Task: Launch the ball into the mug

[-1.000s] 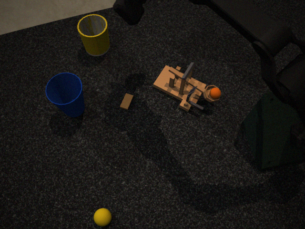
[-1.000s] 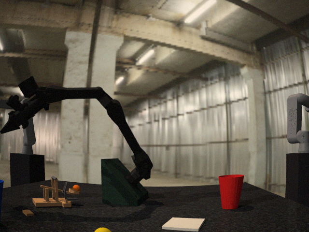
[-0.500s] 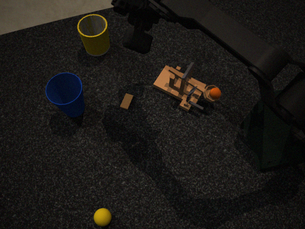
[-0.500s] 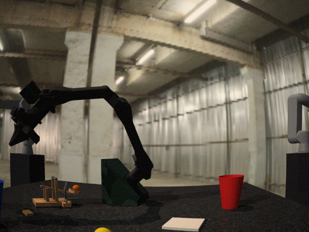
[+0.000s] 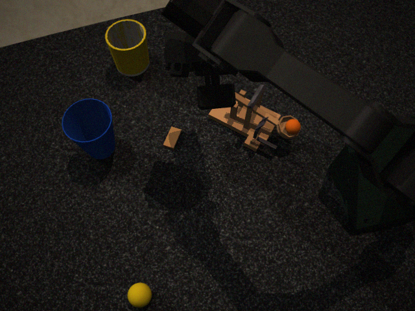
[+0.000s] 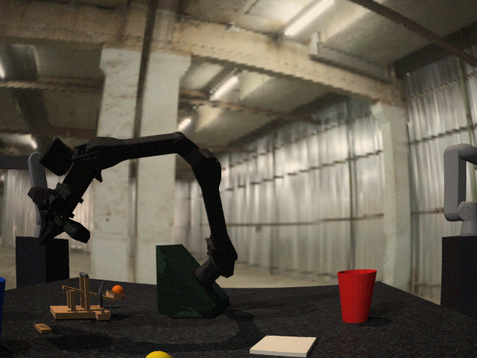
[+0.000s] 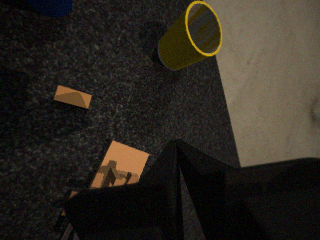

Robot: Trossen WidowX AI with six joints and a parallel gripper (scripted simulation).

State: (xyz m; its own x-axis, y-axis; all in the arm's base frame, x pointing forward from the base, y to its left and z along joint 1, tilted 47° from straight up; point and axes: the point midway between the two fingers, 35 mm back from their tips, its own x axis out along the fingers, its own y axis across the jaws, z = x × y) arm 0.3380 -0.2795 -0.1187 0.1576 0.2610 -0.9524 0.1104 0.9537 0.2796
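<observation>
Right now my gripper tip is 17 cm past the orange ball, 12 cm to the right of it and 11 cm above it. Round my gripper tip: small wooden block (8 cm ahead, 6 cm to the left, 17 cm below); then yellow mug (13 cm ahead, 17 cm to the right, 15 cm below); then catapult (11 cm behind, 9 cm to the left, 12 cm below).
</observation>
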